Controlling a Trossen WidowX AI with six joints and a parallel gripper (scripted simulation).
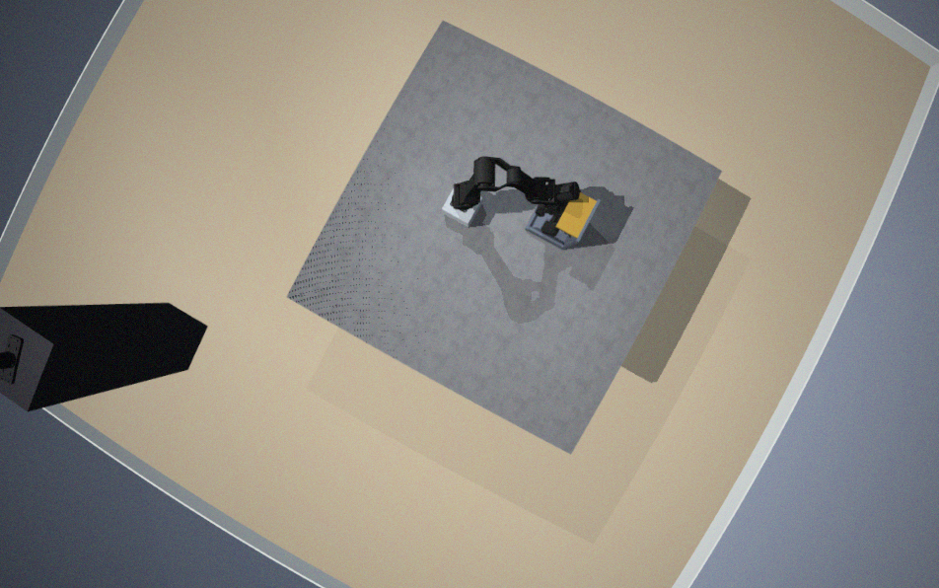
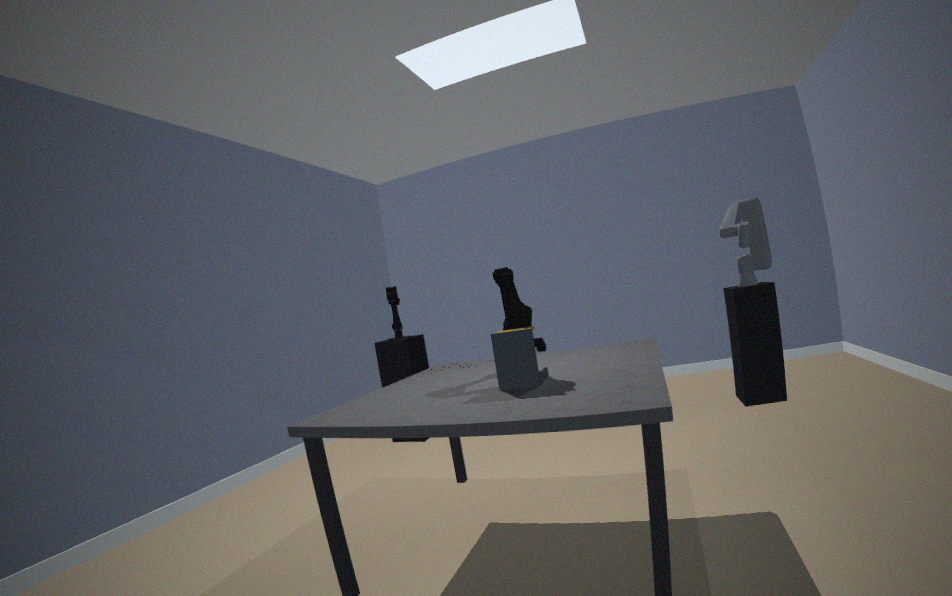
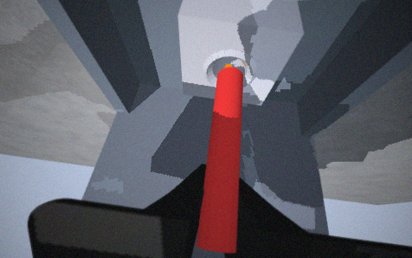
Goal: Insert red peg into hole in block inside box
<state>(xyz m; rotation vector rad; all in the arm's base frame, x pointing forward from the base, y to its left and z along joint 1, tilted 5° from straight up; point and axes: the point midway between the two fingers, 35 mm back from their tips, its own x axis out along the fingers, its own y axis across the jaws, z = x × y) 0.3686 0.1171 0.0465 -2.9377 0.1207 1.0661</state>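
The red peg is 30 mm behind my gripper tip and 10 mm below it. Also, from my gripper tip: orange roof (130 mm above, 20 mm behind).
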